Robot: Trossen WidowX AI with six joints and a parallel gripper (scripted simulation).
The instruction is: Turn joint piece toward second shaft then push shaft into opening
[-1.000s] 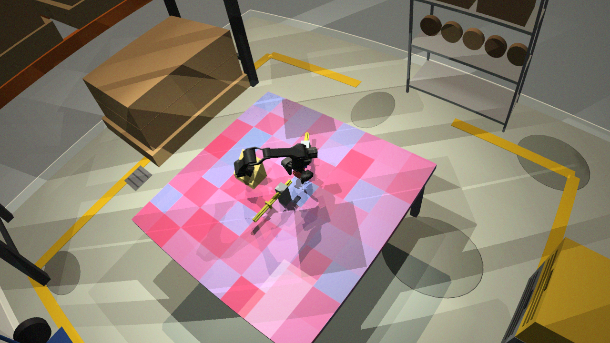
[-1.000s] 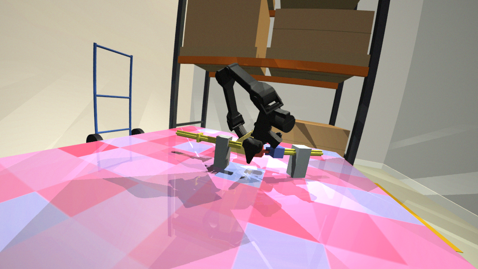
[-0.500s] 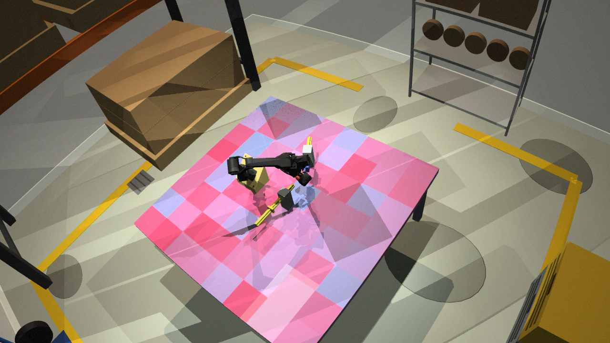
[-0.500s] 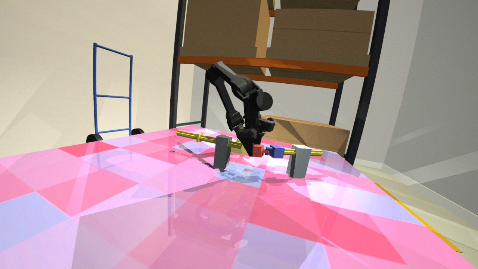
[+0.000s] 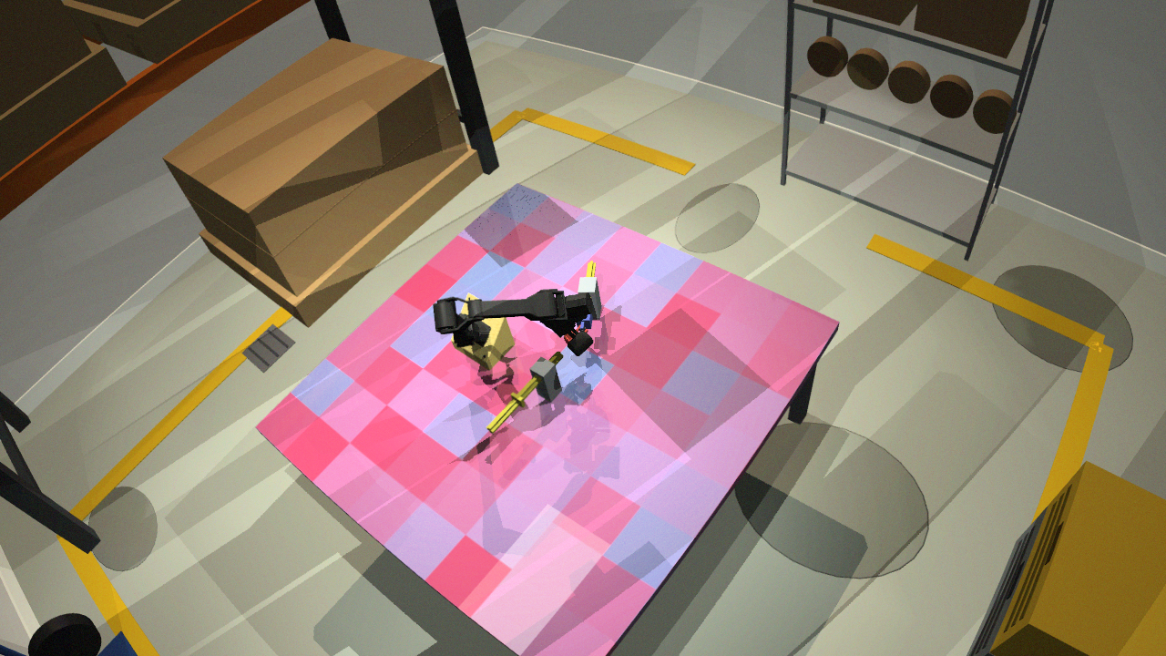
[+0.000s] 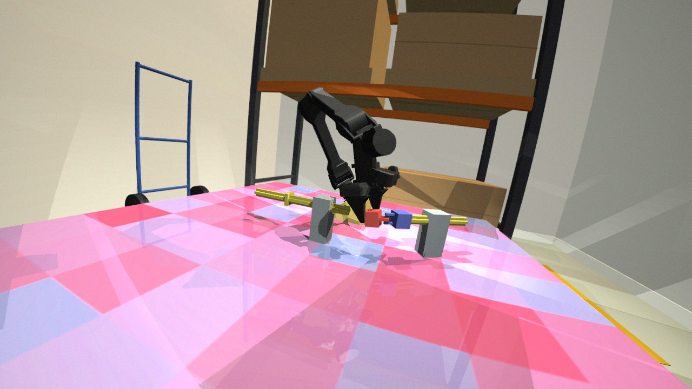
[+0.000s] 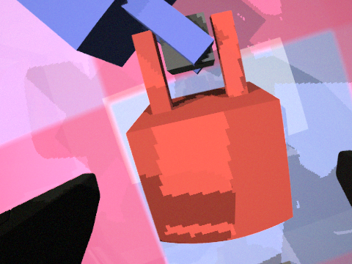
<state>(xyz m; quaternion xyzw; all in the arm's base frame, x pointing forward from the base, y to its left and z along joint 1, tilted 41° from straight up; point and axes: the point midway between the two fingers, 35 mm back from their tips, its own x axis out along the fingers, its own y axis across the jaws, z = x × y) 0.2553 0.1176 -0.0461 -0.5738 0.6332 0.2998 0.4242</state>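
The red joint piece lies 10 mm to the left of my gripper tip.
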